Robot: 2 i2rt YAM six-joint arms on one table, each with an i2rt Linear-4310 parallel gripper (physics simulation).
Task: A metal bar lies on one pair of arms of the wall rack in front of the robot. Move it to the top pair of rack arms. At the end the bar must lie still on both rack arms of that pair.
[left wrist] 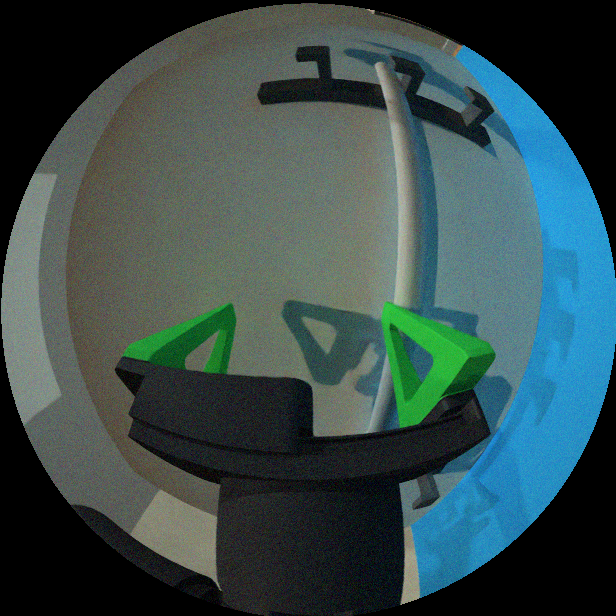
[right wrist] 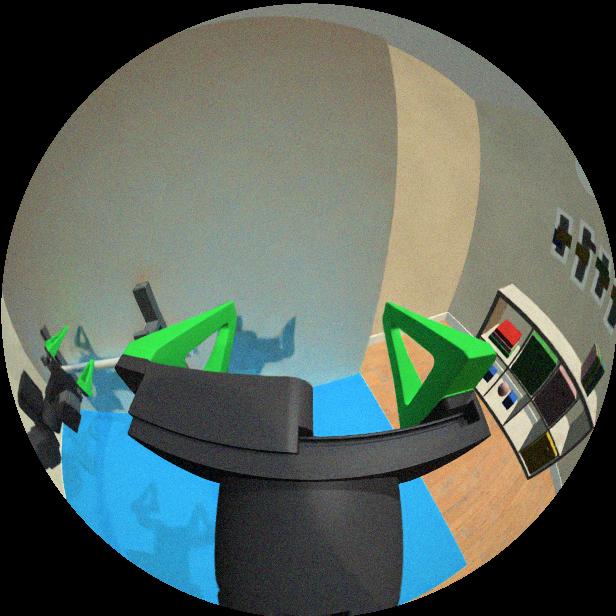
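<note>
In the left wrist view the pale metal bar [left wrist: 410, 201] runs from the far dark rack bracket [left wrist: 367, 94] down toward me and rests among that bracket's arms. My left gripper [left wrist: 310, 350] is open, with green fingers. The bar passes behind the right finger and shows again just inside it, with nothing gripping it. A grey bit of the near bracket [left wrist: 425, 494] peeks out under the gripper body. My right gripper [right wrist: 310, 350] is open and empty, away from the rack. In its view the bar [right wrist: 97, 363], the left gripper's fingertips [right wrist: 71, 359] and a rack bracket [right wrist: 148, 313] sit at the far left.
The grey wall panel [left wrist: 229, 218] holding the rack fills the left wrist view. A blue mat [right wrist: 172, 476] lies below. In the right wrist view a shelf unit [right wrist: 534, 385] with coloured boxes stands at the right on a wooden floor [right wrist: 488, 488].
</note>
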